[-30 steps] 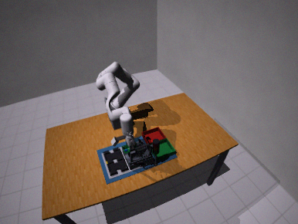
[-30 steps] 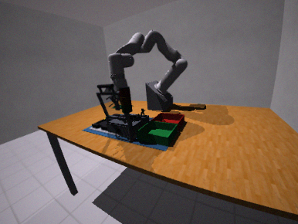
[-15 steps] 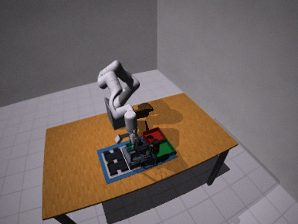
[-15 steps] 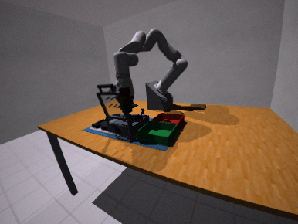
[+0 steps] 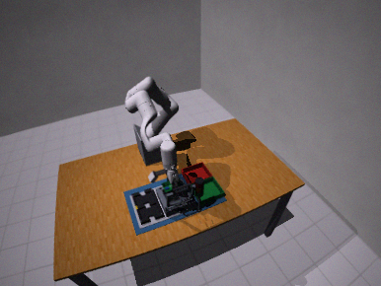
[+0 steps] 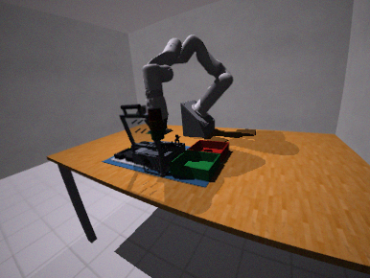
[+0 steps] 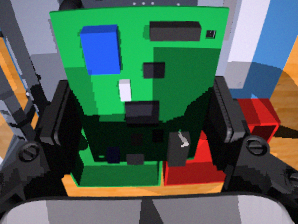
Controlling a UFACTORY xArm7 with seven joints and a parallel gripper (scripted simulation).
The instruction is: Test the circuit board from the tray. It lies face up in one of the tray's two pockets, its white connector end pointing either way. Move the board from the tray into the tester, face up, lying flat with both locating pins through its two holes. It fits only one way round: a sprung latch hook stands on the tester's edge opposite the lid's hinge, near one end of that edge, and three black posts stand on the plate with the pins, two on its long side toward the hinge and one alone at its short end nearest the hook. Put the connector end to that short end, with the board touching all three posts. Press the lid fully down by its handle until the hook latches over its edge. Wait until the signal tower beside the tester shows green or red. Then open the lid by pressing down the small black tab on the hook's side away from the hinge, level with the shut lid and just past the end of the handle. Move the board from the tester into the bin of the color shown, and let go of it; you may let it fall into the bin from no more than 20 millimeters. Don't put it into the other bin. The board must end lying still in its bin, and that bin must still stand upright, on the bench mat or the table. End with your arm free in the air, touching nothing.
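Right now my hand is 1 cm short of the grey tester plate, 1 cm to the right of it and 7 cm above it. Round my hand: green circuit board (right at my hand); tester lid (13 cm ahead, 1 cm to the left, 5 cm above); green bin (4 cm ahead, 20 cm to the left, 12 cm below).
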